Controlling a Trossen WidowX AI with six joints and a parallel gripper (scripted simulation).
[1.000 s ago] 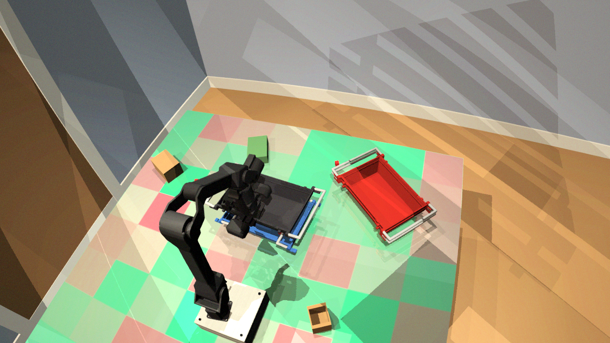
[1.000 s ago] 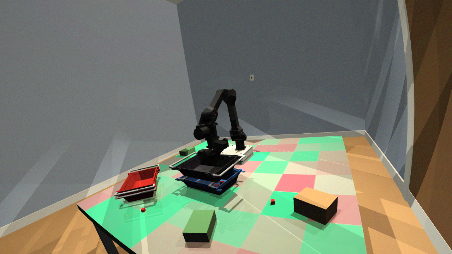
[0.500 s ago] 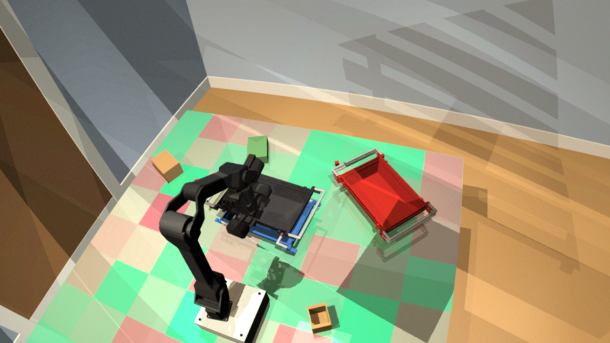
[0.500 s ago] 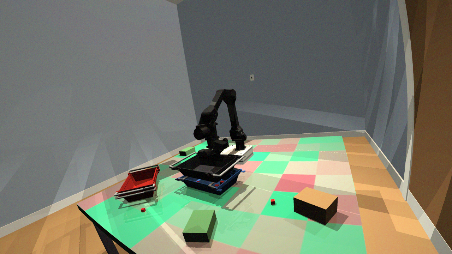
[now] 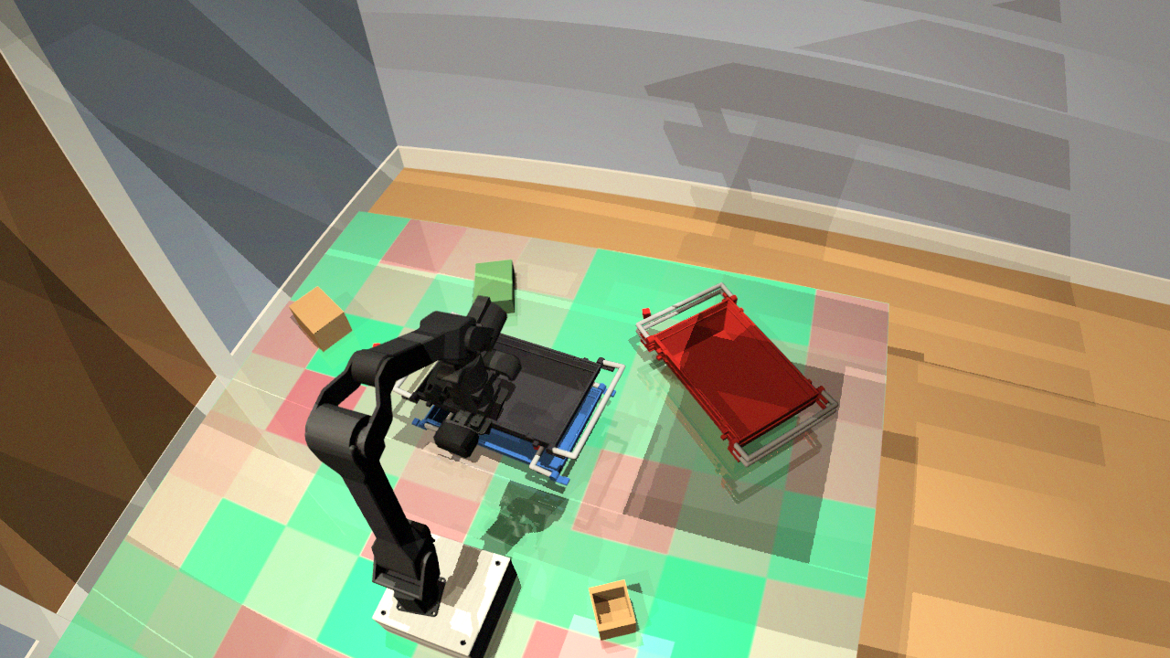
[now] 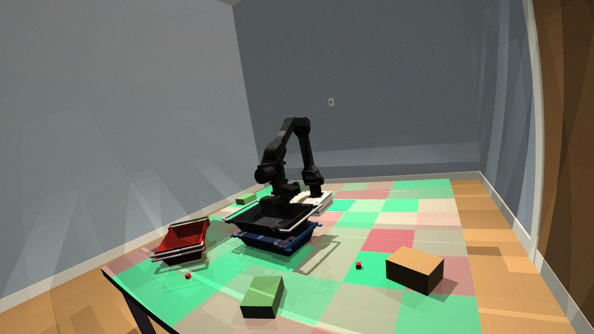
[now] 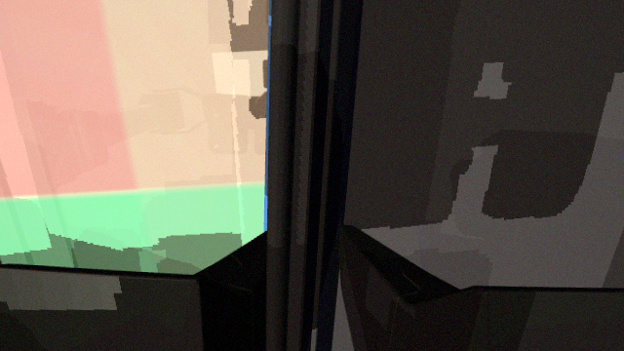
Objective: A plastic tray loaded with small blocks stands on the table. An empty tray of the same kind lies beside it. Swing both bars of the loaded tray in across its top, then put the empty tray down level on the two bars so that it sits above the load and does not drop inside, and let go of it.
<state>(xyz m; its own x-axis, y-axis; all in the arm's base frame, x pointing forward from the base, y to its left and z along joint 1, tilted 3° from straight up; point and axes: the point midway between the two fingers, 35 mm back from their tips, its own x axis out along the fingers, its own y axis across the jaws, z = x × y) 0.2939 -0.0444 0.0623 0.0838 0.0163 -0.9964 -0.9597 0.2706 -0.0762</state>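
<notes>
My gripper tip is now 70 mm short of the black tray, 30 mm below it and 20 mm to the left of it. Round my gripper tip: small brown box 270 mm behind, 240 mm to the right, 70 mm below.
</notes>
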